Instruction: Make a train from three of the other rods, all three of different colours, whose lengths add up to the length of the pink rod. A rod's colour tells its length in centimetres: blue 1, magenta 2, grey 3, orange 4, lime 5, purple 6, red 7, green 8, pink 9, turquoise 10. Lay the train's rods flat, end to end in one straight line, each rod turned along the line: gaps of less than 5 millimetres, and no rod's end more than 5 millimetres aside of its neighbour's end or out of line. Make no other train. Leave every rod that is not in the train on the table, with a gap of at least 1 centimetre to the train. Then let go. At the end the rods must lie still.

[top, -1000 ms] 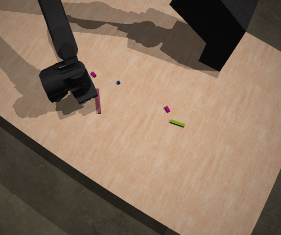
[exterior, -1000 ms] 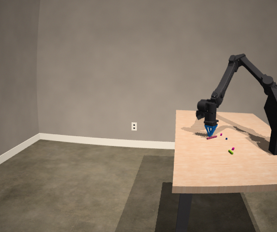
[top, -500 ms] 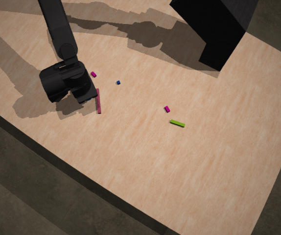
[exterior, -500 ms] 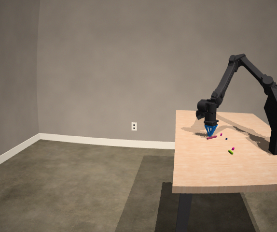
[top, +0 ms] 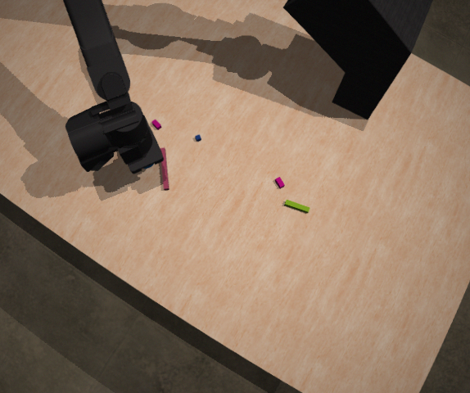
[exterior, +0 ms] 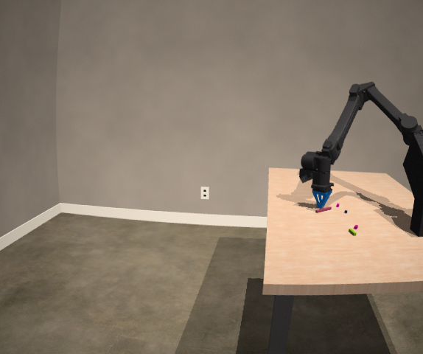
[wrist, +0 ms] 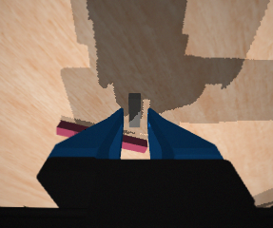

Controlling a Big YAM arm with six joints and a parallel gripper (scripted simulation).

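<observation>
Now: hand 1 cm short of the grey rod and 1 cm above it. From my hand the other things lie so: pink rod 4 cm to the left, 1 cm below, 1 cm behind; blue rod 10 cm behind, 6 cm to the left, 1 cm below; lime rod 31 cm to the left, 9 cm behind, 1 cm below.
</observation>
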